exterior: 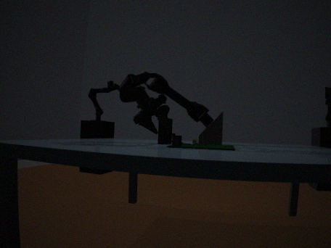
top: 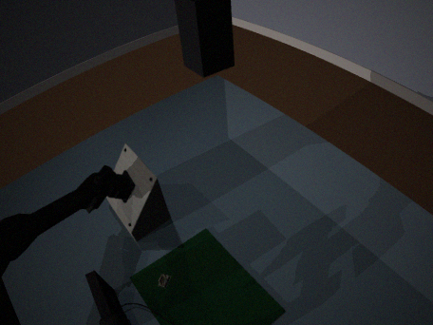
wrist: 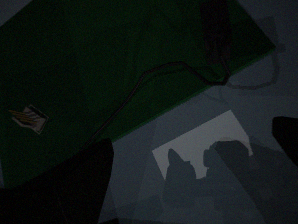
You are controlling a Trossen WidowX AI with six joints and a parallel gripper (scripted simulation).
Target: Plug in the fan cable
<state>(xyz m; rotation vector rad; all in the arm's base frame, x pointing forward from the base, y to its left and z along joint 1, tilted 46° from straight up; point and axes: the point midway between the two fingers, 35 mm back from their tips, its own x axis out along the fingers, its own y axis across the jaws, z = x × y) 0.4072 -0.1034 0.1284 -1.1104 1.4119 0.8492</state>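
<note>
The black plug lies 5 cm ahead of my gripper tip, 7 cm to the left of it and 4 cm below it. From my gripper tip the other things lie so: green board 7 cm behind, 16 cm to the left, 7 cm below; white four-pin header 16 cm behind, 10 cm to the left, 6 cm below; black fan 15 cm behind, 3 cm to the right.
</note>
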